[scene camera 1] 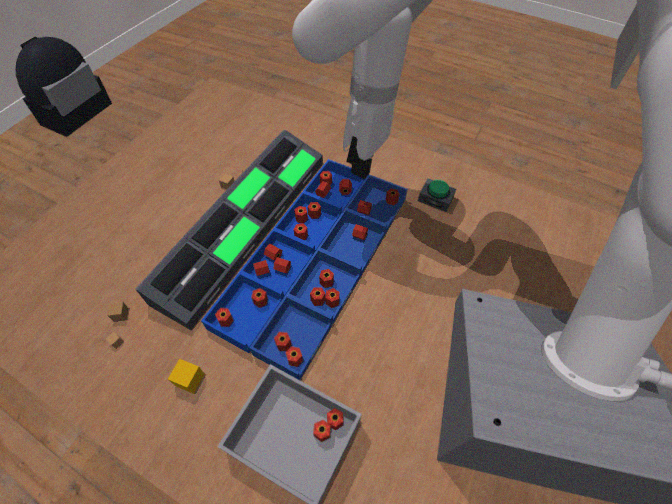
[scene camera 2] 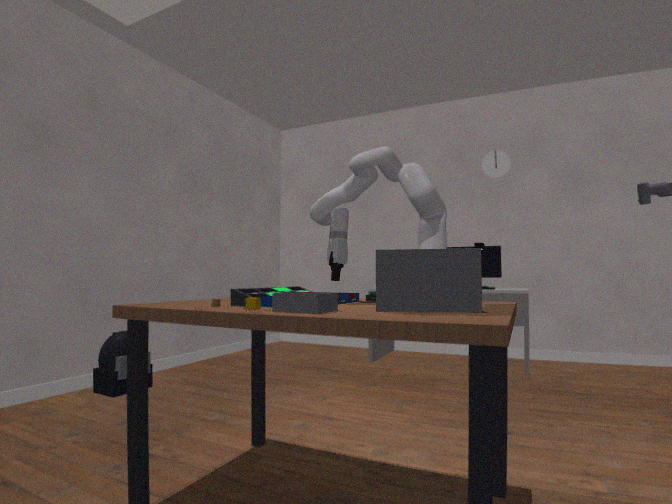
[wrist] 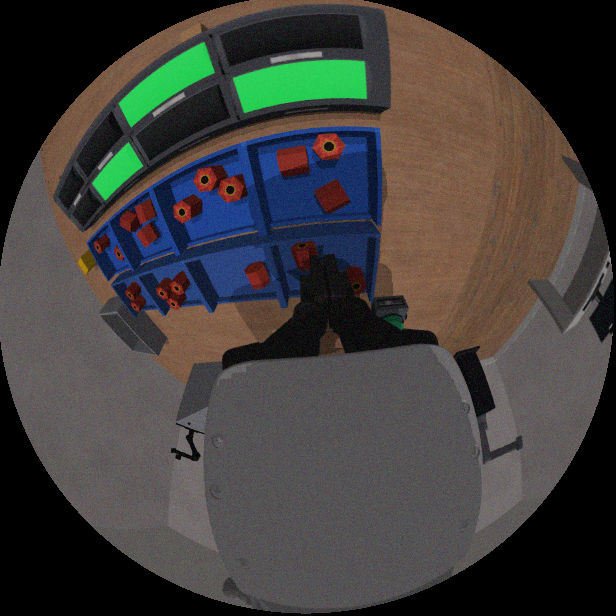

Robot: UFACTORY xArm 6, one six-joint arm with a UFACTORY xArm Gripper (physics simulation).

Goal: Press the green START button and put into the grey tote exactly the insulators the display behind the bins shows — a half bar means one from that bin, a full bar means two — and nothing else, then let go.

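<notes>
My gripper (scene camera 1: pixel 358 165) is shut and empty, hanging above the far end of the blue bin block (scene camera 1: pixel 314 254). In the wrist view its fingertips (wrist: pixel 327 272) are pressed together over the end bin, between two red insulators (wrist: pixel 304 252). It also shows in the second scene view (scene camera 2: pixel 336 271), well above the table. The bins hold several red insulators. The grey display (scene camera 1: pixel 238 222) behind them has three cells lit green (scene camera 1: pixel 297 167). The grey tote (scene camera 1: pixel 290 434) holds two red insulators (scene camera 1: pixel 328 424). The green START button (scene camera 1: pixel 438 188) sits to the right of the bins.
A yellow cube (scene camera 1: pixel 186 375) lies left of the tote. Small wooden pieces (scene camera 1: pixel 113 340) lie near the display's ends. The arm's grey base block (scene camera 1: pixel 542 390) stands at the right. A black device (scene camera 1: pixel 56 86) sits on the floor at the far left.
</notes>
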